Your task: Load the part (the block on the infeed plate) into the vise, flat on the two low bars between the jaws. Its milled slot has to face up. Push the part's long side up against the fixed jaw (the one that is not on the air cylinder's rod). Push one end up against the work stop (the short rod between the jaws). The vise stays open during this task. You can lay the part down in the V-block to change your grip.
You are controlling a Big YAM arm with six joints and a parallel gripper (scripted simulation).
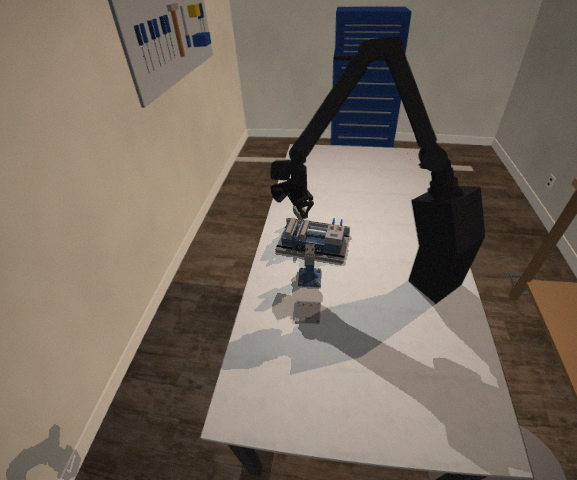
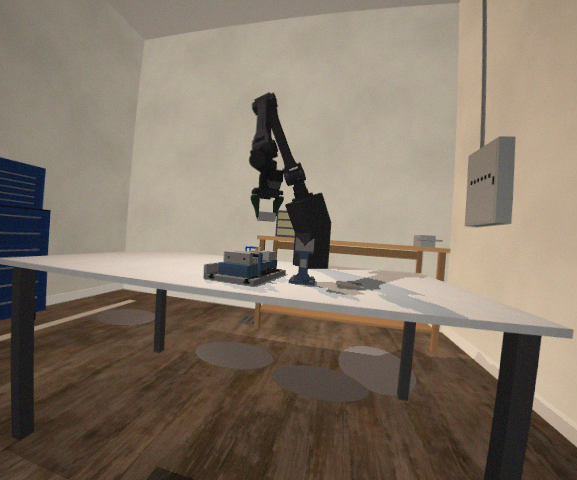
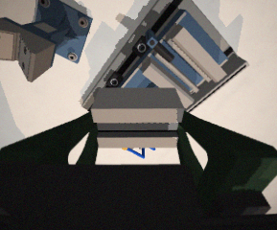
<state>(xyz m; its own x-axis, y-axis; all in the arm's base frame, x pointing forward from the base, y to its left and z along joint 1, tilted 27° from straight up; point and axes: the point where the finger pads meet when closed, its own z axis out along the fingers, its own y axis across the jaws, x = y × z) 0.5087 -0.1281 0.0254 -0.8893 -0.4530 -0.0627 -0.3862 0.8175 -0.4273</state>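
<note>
Now: the fixed jaw 150 mm below my hand, 80 mm to the right of it and 40 mm ahead of it. Also, from my hand: moving jaw 150 mm below, 60 mm to the right, 20 mm behind; then work stop rod 140 mm below, 30 mm to the right, 30 mm ahead; then part right at my hand.
</note>
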